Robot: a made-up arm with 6 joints.
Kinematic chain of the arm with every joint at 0, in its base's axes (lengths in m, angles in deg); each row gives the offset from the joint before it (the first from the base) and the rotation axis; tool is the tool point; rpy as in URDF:
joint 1: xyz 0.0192 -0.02 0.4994 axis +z
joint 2: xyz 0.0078 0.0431 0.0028 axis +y
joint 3: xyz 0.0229 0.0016 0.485 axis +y
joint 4: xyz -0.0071 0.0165 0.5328 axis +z
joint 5: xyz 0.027 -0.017 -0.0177 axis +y
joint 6: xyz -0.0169 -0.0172 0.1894 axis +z
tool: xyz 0.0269 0.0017 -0.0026 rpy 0 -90 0
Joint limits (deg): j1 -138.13..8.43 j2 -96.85..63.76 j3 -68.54..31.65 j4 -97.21..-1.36 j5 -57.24..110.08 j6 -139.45..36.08
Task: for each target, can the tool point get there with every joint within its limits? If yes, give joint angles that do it. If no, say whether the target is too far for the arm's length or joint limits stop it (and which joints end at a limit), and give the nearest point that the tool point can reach.
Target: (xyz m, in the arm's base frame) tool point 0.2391 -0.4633 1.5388
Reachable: yes | joints -52.27 16.59 15.05 -77.81 48.57 -114.82
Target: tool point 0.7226 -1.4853 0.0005
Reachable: no: too far | nearest point 0.4961 -1.0134 0.4980 | short by 0.722 m
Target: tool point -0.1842 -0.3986 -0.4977
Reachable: no: joint limits stop it (at a limit: joint 1, joint 2, joint 3, joint 4) | nearest point -0.5108 -0.2003 -0.1708 | short by 0.503 m
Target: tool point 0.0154 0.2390 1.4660
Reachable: yes | joints -94.71 21.58 -58.72 -83.67 25.16 -119.90
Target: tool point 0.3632 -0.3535 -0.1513
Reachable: no: joint limits stop it (at a limit: joint 1, joint 2, joint 3, joint 5, joint 6) | nearest point 0.4890 0.1941 -0.1340 | short by 0.562 m
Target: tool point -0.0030 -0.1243 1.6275
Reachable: yes | joints -55.25 16.27 -27.07 -49.15 41.43 -111.09
